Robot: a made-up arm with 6 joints.
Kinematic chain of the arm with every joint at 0, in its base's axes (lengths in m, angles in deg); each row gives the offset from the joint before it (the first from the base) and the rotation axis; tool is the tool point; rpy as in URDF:
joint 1: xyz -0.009 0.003 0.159 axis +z
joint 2: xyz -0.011 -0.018 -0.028 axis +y
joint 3: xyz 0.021 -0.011 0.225 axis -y
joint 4: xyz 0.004 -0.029 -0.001 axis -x
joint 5: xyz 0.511 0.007 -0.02 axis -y
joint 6: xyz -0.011 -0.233 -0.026 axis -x
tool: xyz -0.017 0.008 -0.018 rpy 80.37 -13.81 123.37
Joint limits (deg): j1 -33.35..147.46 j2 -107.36..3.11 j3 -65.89..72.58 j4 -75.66..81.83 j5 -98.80..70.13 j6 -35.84..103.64
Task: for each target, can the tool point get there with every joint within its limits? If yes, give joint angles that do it. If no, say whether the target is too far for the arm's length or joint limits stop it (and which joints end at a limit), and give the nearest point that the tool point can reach.
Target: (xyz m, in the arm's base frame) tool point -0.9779 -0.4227 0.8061
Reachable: no: too far | nearest point -0.6582 -0.2823 0.5809 | short by 0.415 m
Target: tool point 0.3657 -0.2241 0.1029
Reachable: yes | joints 2.12 -17.21 -31.60 -23.39 -21.91 10.62
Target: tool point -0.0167 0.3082 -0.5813
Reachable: no: joint limits stop it (at a limit: joint 1, joint 2, joint 5) | nearest point -0.0091 0.2148 -0.2243 | short by 0.369 m
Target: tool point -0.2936 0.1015 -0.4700
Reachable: no: joint limits stop it (at a limit: joint 1, joint 2, joint 4, joint 5) | nearest point -0.1552 0.1621 -0.2138 | short by 0.297 m
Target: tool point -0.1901 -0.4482 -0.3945
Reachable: no: joint limits stop it (at a limit: joint 1, joint 2, joint 3, joint 5) | nearest point -0.0665 -0.2968 -0.1902 | short by 0.283 m
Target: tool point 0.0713 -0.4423 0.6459
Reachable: yes | joints 71.05 -81.46 11.48 40.71 -81.64 -7.38
